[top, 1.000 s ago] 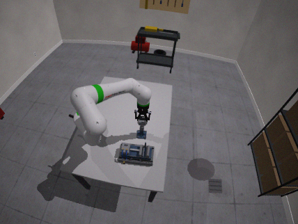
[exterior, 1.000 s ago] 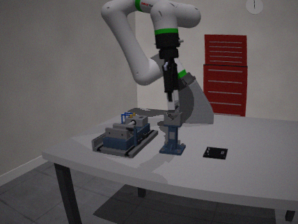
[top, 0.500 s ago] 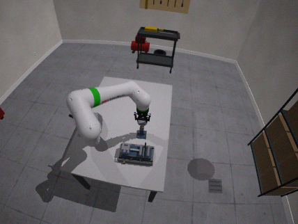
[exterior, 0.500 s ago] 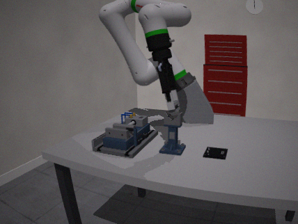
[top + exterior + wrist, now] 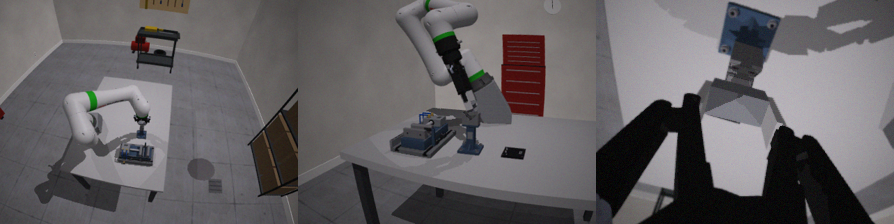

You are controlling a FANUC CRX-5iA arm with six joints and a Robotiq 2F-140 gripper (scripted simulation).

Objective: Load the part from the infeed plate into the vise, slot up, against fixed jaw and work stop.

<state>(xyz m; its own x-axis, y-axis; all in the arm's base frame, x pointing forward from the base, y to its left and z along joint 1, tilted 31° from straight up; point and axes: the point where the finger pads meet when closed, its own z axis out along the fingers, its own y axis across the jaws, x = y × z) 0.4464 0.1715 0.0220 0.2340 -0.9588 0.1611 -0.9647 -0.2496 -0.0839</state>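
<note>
Right now my hand is 20 mm above the part and 10 mm to the right of it. Round my hand: air cylinder rod 210 mm to the right, 130 mm below; blue work stop 150 mm below, 130 mm to the right, 70 mm ahead; black infeed plate 200 mm below, 190 mm to the left, 40 mm behind.
</note>
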